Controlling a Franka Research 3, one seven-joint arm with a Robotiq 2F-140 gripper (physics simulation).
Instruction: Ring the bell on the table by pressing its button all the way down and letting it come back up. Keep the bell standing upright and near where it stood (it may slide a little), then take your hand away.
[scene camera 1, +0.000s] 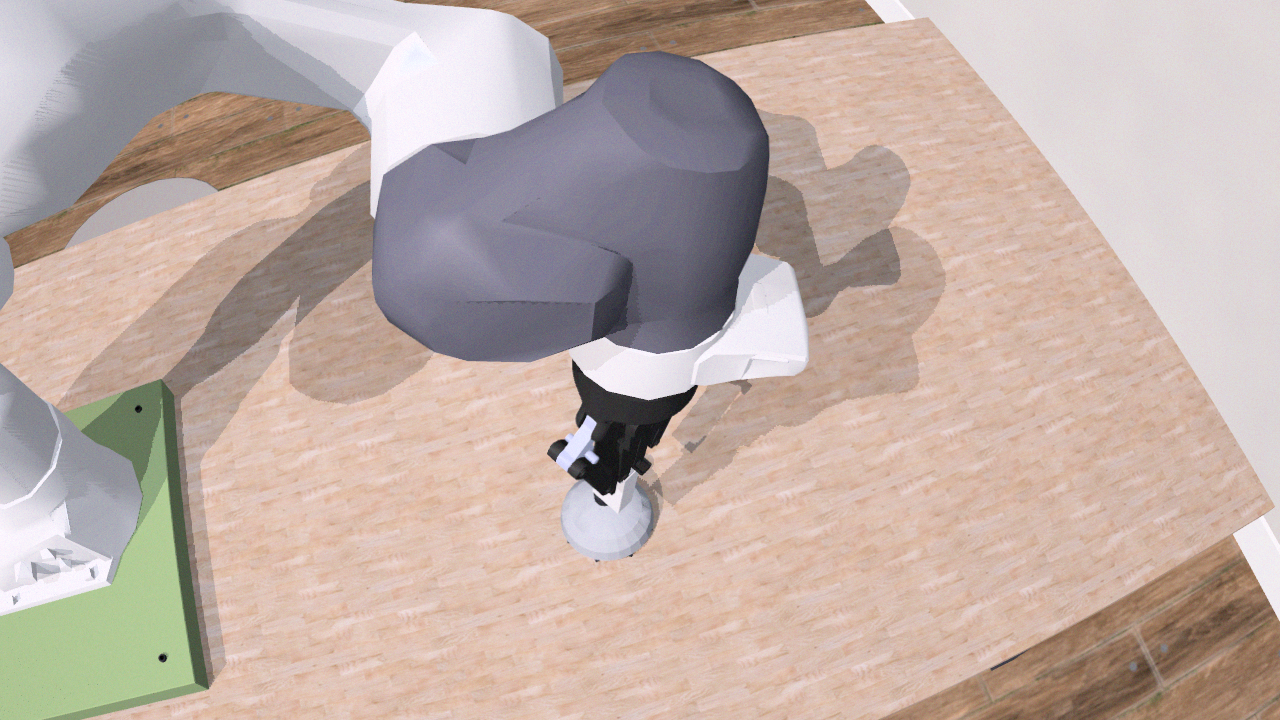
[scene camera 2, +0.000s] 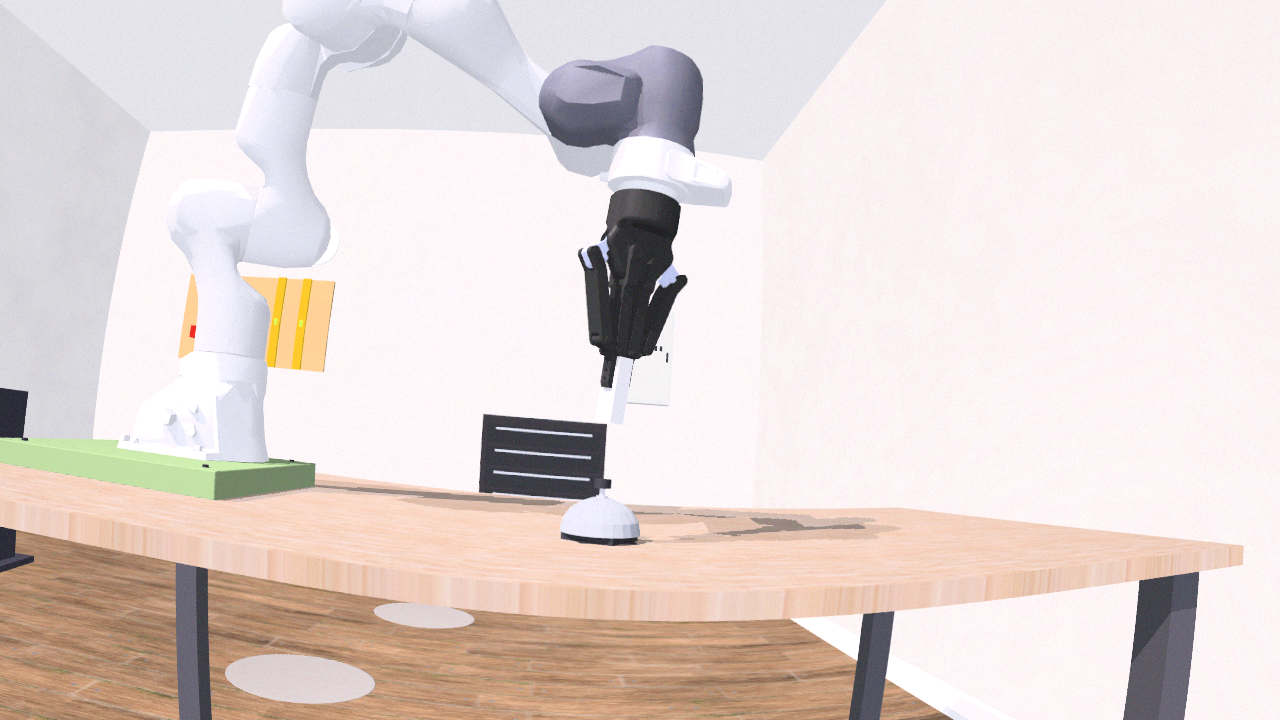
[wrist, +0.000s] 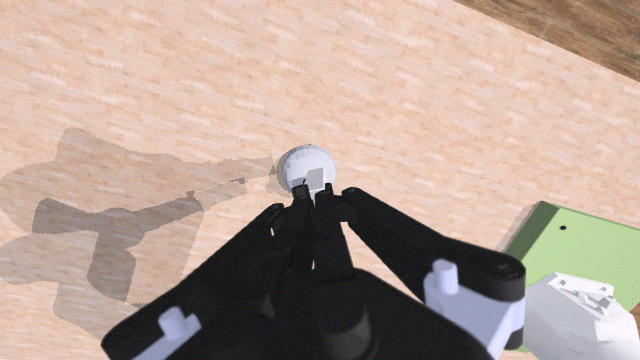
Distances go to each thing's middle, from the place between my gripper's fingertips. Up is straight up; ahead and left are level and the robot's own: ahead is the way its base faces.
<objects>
I see my gripper 10 mm short of the silver dome bell (scene camera 1: 598, 532), 30 mm to the right of it and 90 mm above it.
</objects>
